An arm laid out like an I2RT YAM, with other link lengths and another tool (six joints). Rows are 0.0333 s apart.
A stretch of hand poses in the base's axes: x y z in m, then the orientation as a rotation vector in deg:
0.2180 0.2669 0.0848 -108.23 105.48 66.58
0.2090 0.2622 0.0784 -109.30 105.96 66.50
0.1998 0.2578 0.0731 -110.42 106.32 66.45
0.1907 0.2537 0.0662 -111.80 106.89 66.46
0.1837 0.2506 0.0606 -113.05 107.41 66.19
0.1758 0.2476 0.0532 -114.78 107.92 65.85
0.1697 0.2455 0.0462 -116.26 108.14 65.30
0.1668 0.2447 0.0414 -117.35 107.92 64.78
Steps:
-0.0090 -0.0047 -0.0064 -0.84 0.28 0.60
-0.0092 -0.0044 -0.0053 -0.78 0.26 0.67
-0.0091 -0.0041 -0.0069 -1.04 0.43 0.81
-0.0070 -0.0031 -0.0056 -0.99 0.21 0.67
-0.0079 -0.0030 -0.0074 -1.23 0.23 0.98
-0.0061 -0.0021 -0.0070 -0.96 -0.06 0.83
-0.0029 -0.0008 -0.0048 -0.48 -0.28 0.68

